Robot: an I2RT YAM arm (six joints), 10 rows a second.
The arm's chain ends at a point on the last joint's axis. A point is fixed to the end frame.
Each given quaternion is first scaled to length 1.
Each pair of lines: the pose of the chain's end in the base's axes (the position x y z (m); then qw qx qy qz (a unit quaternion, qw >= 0)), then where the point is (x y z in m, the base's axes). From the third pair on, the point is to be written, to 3 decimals.
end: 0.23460, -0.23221, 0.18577, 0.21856, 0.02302, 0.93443, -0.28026
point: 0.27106 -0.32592 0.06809
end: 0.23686, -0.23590, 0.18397, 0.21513, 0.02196, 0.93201, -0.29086
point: 0.27212 -0.33229 0.06810
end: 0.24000, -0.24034, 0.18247, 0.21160, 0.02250, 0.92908, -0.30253
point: 0.274 -0.340 0.069
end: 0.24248, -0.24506, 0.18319, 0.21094, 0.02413, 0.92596, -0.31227
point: 0.276 -0.347 0.071
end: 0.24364, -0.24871, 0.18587, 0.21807, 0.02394, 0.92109, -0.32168
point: 0.278 -0.353 0.077
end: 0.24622, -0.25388, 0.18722, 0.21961, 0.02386, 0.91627, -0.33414
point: 0.281 -0.361 0.081
